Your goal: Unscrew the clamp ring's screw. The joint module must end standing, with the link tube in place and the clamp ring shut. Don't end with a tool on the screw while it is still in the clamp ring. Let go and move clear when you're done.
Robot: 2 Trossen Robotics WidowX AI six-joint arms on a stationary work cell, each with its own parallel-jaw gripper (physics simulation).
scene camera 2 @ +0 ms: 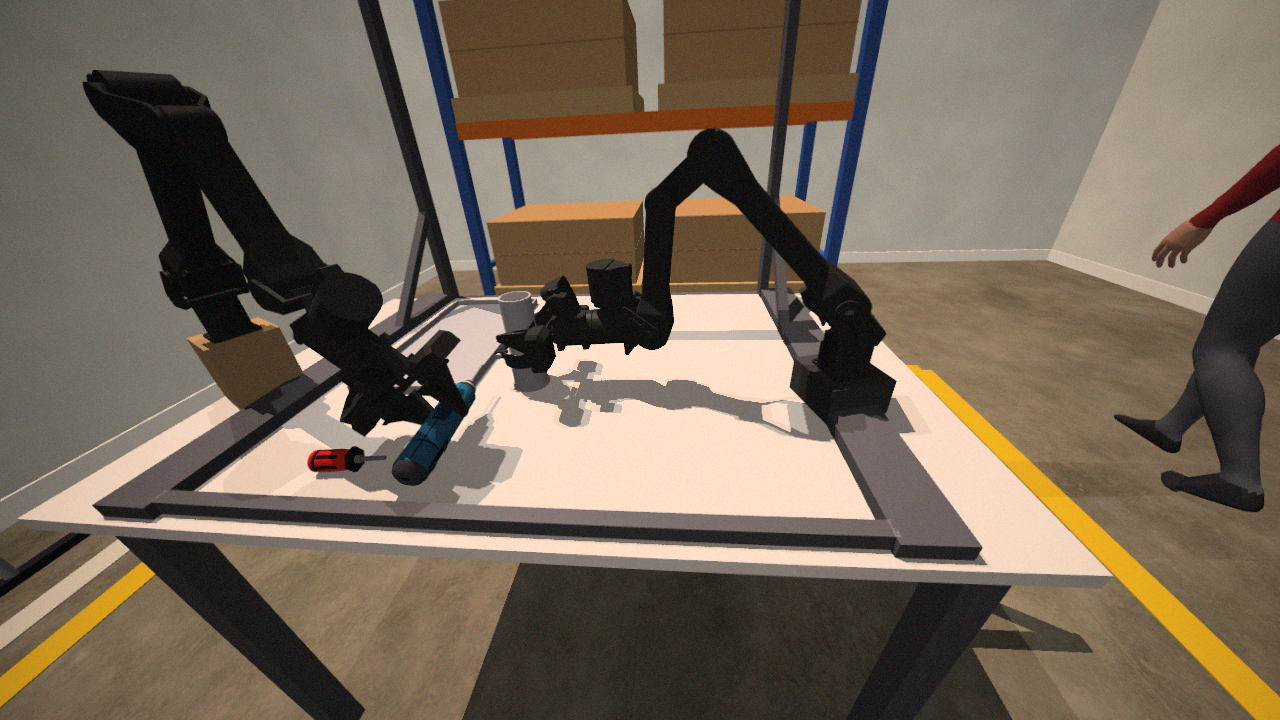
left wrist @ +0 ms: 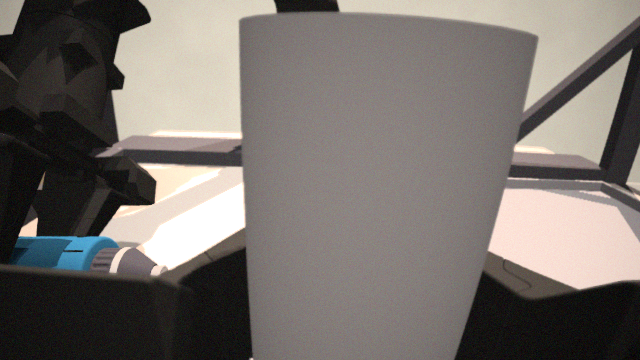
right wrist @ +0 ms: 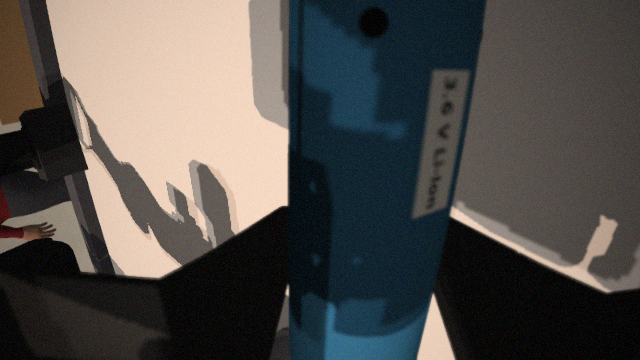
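A grey link tube (scene camera 2: 516,308) (left wrist: 385,175) stands upright on the joint module, whose grey lower body (scene camera 2: 530,377) shows on the table. My left gripper (scene camera 2: 526,347) (left wrist: 343,233) is shut on the link tube. The clamp ring and its screw are hidden behind the gripper in scene camera 2. My right gripper (scene camera 2: 440,410) (right wrist: 358,221) is shut on a blue power screwdriver (scene camera 2: 431,438) (left wrist: 65,252) (right wrist: 370,165), held low and slanted, left of the module in scene camera 2. Its chuck end points toward the module's side; whether it touches the table I cannot tell.
A red hand screwdriver (scene camera 2: 331,460) lies on the white table left of the blue one. A light grey tray (scene camera 2: 478,335) (left wrist: 560,225) lies behind, beside the module. A dark frame (scene camera 2: 528,522) edges the work area. A tan box-like block (scene camera 2: 250,362) stands at the right arm's base.
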